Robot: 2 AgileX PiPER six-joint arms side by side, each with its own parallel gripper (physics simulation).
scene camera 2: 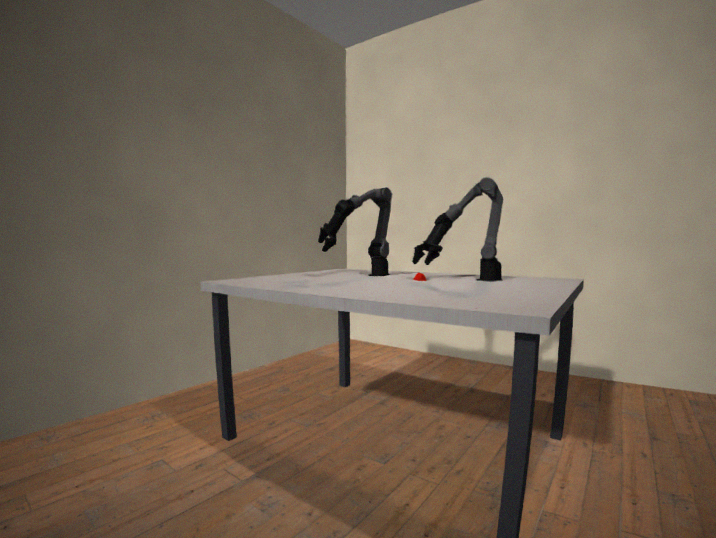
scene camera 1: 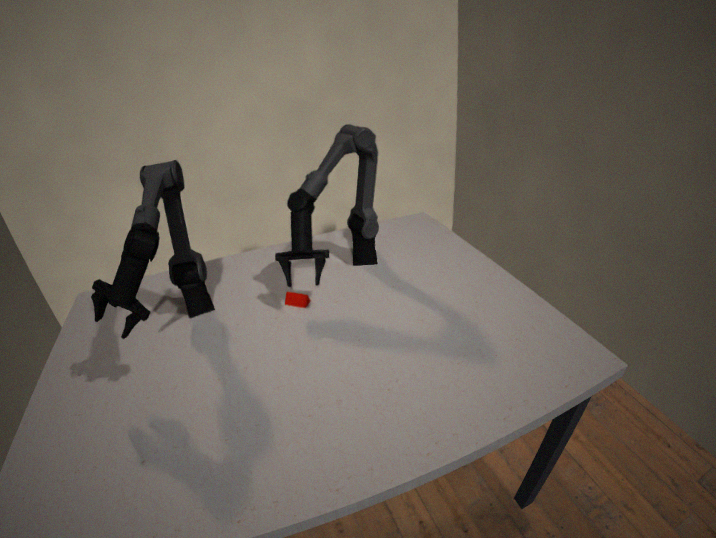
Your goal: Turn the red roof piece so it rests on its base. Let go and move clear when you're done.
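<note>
The small red roof piece (scene camera 1: 296,299) (scene camera 2: 419,277) lies on the table near the middle of its back part. It is too small in both views to tell for certain which face it rests on. My left gripper (scene camera 1: 303,284) (scene camera 2: 421,263) is open, with its fingers pointing down, and hangs a little above and behind the red piece without touching it. My right gripper (scene camera 1: 110,328) (scene camera 2: 324,245) is open and empty, and hangs above the table at the left, well away from the piece.
The table (scene camera 1: 370,416) (scene camera 2: 376,300) has a pale top and dark legs. The left arm's base (scene camera 1: 364,249) (scene camera 2: 490,269) stands right of the piece, the right arm's base (scene camera 1: 197,299) (scene camera 2: 379,266) left of it. A wall stands behind the table.
</note>
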